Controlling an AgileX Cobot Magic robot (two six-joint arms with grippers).
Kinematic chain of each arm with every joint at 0, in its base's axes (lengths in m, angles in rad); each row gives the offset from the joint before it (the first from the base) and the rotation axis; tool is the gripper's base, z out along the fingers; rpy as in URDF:
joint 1: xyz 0 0 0.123 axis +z
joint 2: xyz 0 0 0 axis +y
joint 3: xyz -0.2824 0 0.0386 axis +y
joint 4: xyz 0.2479 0 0.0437 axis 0.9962 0 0.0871
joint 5: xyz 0 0 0 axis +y
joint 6: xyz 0.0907 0 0.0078 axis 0.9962 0 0.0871
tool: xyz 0 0 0 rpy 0 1.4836 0
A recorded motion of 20 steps. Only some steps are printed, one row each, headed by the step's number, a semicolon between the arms.
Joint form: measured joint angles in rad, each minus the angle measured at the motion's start. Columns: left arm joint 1, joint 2, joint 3, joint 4, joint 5, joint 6; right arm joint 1, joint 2, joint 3, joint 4, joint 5, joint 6.
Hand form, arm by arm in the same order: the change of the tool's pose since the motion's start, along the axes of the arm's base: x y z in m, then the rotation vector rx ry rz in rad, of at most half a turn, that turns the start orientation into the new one. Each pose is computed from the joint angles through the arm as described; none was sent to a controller.
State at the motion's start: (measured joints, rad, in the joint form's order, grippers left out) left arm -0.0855 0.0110 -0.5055 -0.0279 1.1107 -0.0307; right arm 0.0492 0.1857 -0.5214 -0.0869 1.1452 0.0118
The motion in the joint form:
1: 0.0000 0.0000 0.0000 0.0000 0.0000 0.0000; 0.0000 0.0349 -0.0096 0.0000 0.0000 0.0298
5: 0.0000 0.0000 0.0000 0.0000 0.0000 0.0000; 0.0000 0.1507 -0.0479 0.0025 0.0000 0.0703
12: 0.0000 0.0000 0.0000 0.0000 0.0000 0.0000; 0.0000 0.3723 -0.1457 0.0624 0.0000 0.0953
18: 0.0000 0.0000 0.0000 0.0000 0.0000 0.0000; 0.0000 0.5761 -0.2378 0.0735 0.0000 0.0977
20: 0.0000 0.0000 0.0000 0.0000 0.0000 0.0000; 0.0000 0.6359 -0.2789 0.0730 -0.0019 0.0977
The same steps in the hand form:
1: 0.0000 0.0000 0.0000 0.0000 0.0000 0.0000; 0.0048 0.0002 0.0021 0.0209 0.0240 -0.0199
5: 0.0000 0.0000 0.0000 0.0000 0.0000 0.0000; 0.0215 0.0013 0.0097 0.0477 0.0997 -0.0480
12: 0.0000 0.0000 0.0000 0.0000 0.0000 0.0000; 0.0578 0.0080 0.0257 0.1125 0.2272 -0.0517
18: 0.0000 0.0000 0.0000 0.0000 0.0000 0.0000; 0.0969 0.0109 0.0334 0.1165 0.3394 -0.0578
20: 0.0000 0.0000 0.0000 0.0000 0.0000 0.0000; 0.1099 0.0115 0.0382 0.1148 0.3561 -0.0590

